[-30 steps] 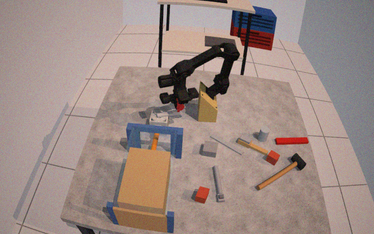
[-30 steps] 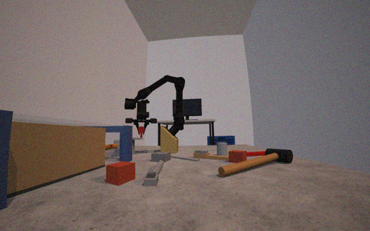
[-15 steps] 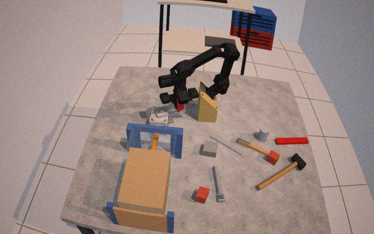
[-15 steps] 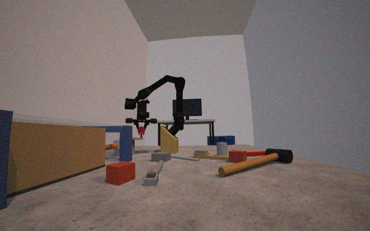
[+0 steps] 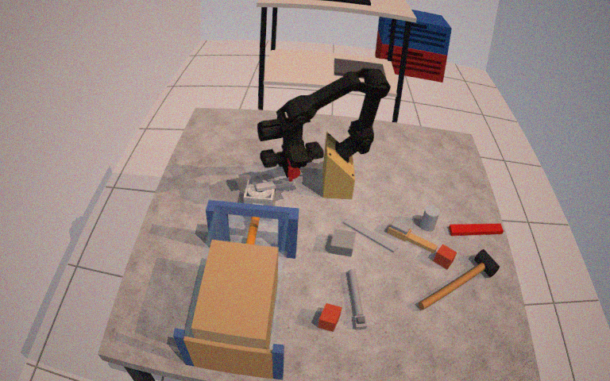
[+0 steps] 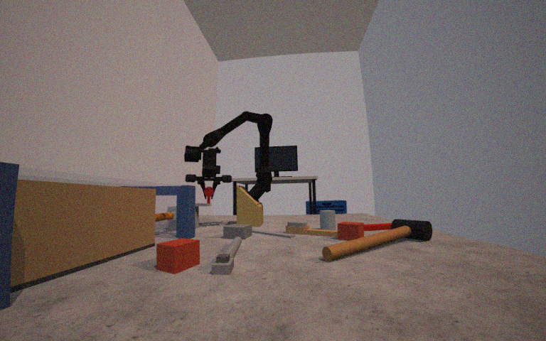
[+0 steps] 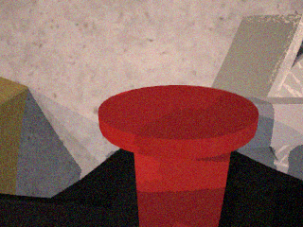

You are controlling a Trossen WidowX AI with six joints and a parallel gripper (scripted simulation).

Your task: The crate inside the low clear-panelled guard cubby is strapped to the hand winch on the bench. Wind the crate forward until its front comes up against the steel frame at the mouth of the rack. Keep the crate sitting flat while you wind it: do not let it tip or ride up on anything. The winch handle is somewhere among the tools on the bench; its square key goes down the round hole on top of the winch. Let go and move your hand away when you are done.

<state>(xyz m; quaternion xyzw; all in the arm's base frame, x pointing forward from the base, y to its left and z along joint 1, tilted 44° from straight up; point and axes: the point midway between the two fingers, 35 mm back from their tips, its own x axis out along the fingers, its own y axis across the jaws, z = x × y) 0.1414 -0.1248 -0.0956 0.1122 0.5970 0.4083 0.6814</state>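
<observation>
Right now my gripper tip is 3 cm short of the grey winch, 10 cm to the left of it and 8 cm above it. The rest, counted from my gripper tip: grey crank arm (2 cm ahead, 3 cm to the right, 1 cm below); then red knob (2 cm above); then blue frame (20 cm ahead, 9 cm to the right, 1 cm below).
</observation>
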